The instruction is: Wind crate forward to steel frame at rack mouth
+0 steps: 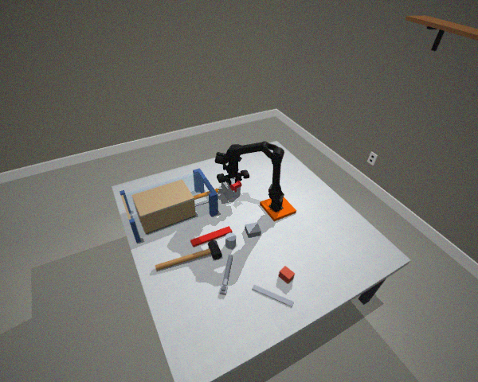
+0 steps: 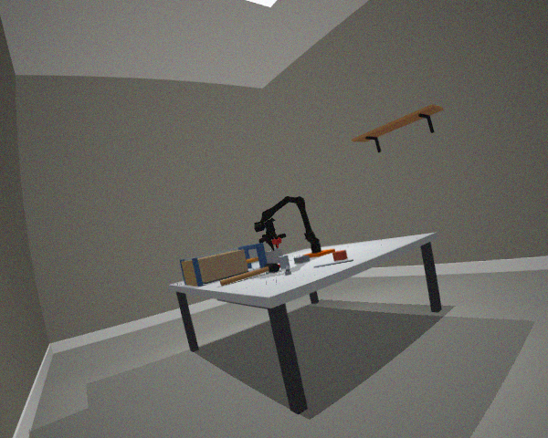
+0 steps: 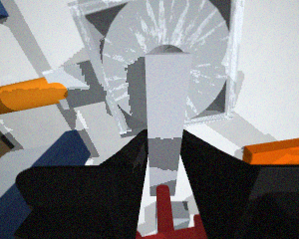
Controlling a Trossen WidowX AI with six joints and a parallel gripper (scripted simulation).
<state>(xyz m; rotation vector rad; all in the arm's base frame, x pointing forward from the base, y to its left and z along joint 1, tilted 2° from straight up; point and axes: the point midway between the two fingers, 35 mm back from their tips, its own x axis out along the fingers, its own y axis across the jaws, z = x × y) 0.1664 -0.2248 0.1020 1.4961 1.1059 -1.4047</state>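
Now: gripper tip 1 cm to the right of the grey crank arm and 2 cm below it. The rest, counted from my gripper tip: red knob: 2 cm ahead, 5 cm to the left, 5 cm above; grey winch: 3 cm behind, 5 cm to the right, 6 cm below; grey block: 6 cm ahead, 29 cm to the left, 7 cm below.
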